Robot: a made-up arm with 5 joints.
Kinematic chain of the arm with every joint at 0, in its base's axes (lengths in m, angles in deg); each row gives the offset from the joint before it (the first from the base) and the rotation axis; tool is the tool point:
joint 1: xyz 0 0 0.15 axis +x
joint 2: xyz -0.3 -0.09 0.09 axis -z
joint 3: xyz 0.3 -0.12 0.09 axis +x
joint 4: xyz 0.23 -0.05 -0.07 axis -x
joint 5: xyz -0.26 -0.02 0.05 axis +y
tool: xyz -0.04 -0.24 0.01
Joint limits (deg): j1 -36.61..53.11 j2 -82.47..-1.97 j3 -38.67..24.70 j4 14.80..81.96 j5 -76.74..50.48
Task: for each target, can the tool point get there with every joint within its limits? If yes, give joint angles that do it. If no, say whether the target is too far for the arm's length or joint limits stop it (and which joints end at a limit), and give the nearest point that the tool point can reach.
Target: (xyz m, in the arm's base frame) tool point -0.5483 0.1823 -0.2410
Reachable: no: joint limits stop it (at a limit: joint 1, joint 2, joint 3, joint 4, joint 5) | nearest point -0.2716 0.3293 0.3238 | short by 0.646 m
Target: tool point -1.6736 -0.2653 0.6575
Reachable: no: too far | nearest point -0.2716 -0.1722 0.4802 | short by 1.416 m
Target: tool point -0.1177 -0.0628 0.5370
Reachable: yes | joints 21.70 -67.78 -18.97 76.59 3.50
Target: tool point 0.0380 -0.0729 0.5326
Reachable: yes | joints -7.88 -39.98 -6.57 63.14 -50.14
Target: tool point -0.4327 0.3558 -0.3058
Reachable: no: joint limits stop it (at a limit: joint 1, joint 2, joint 3, joint 4, joint 5) | nearest point -0.2716 0.3293 0.3238 | short by 0.650 m
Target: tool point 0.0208 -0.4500 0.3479
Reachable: yes | joints 8.51 -12.44 4.70 22.33 35.29
